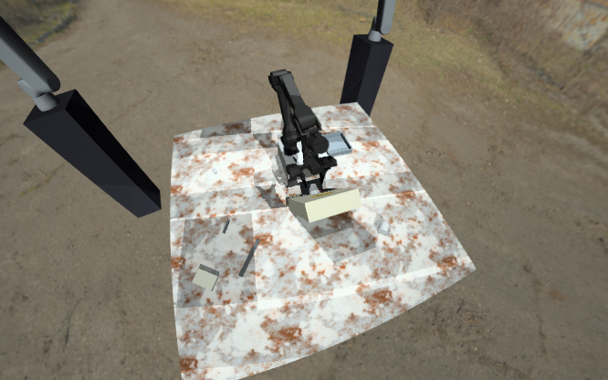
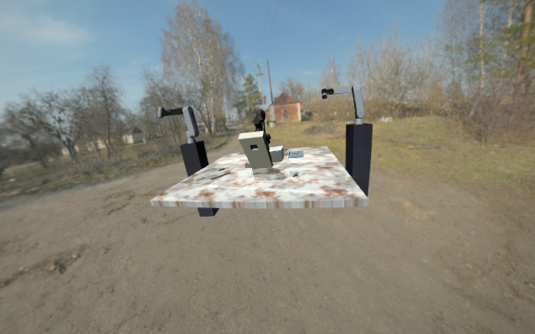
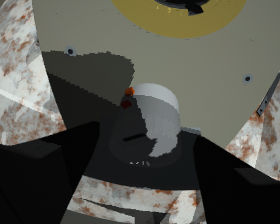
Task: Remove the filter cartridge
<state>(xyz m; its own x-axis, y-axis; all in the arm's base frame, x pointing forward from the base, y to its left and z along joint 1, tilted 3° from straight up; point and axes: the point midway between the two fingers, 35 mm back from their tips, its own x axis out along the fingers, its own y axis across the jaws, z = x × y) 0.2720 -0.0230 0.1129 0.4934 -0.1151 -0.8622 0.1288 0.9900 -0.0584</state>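
My gripper tip is now 5 cm short of the service panel, 1 cm to the left of it and 3 cm above it. Round my gripper tip: blue-grey tray: 31 cm behind, 32 cm to the left, 18 cm below; round filter cartridge: 1 cm below.
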